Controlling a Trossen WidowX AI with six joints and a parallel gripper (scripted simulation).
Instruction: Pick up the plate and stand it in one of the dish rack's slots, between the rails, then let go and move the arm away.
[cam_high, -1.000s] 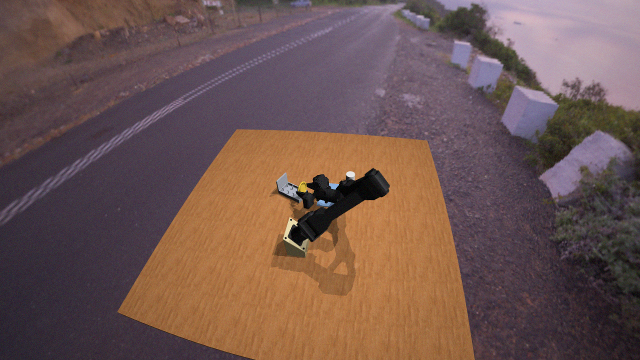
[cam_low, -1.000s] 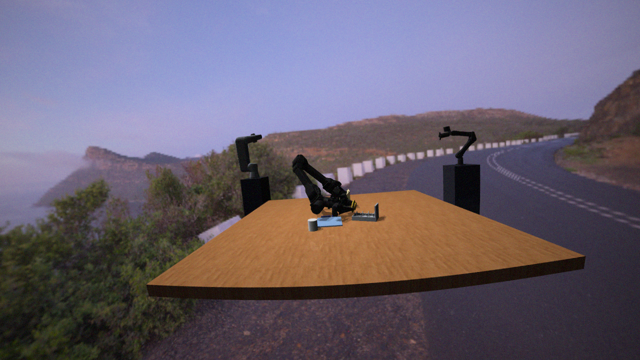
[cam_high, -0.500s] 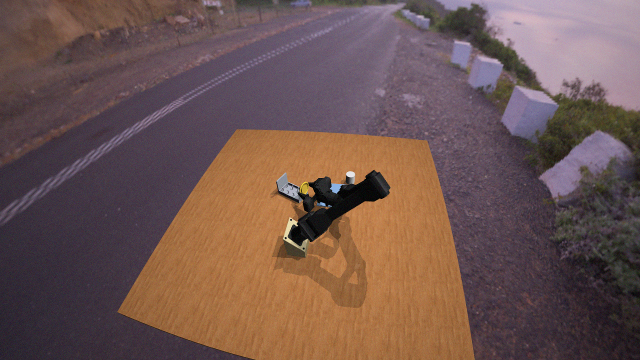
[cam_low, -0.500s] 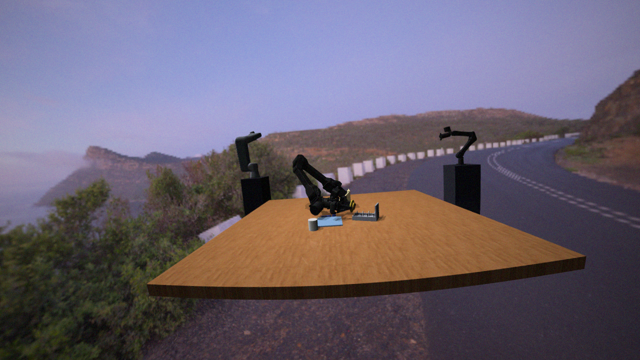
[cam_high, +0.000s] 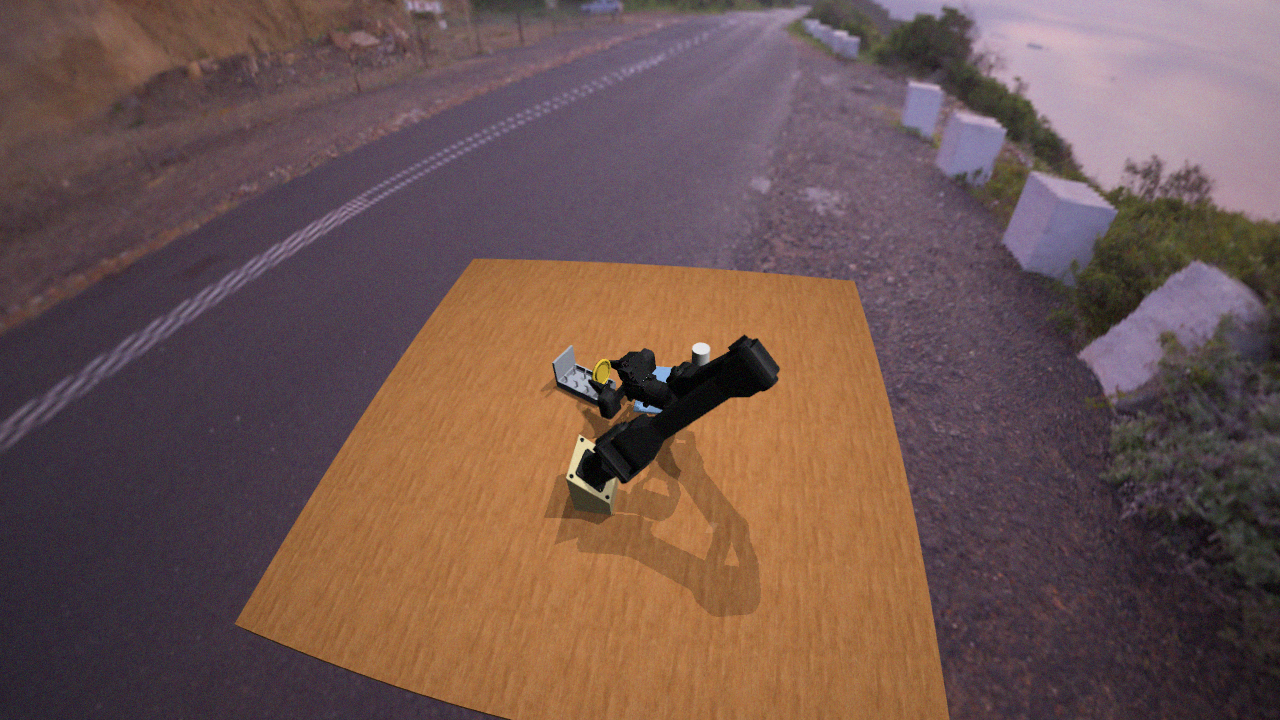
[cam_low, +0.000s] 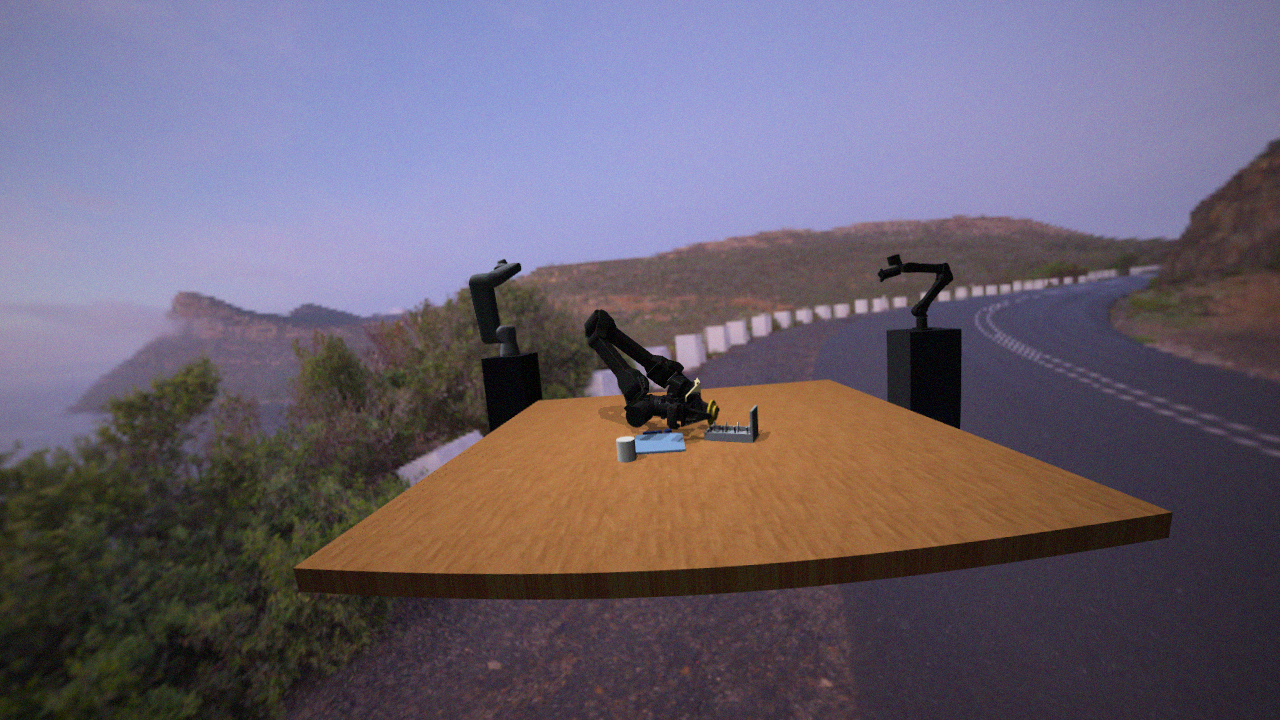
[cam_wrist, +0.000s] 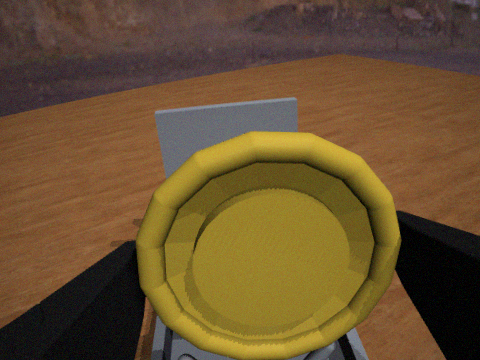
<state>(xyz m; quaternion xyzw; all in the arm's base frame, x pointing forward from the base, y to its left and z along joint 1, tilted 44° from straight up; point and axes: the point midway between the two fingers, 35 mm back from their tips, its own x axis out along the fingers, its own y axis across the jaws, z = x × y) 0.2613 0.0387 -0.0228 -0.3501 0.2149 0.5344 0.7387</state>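
Right now my gripper tip is 4 cm to the right of the dish rack, 4 cm above it and 1 cm short of it. The rest, counted from my gripper tip: yellow plate (1 cm to the right); white cup (22 cm to the right, 15 cm ahead, 4 cm below); blue mat (15 cm to the right, 6 cm below, 3 cm ahead).
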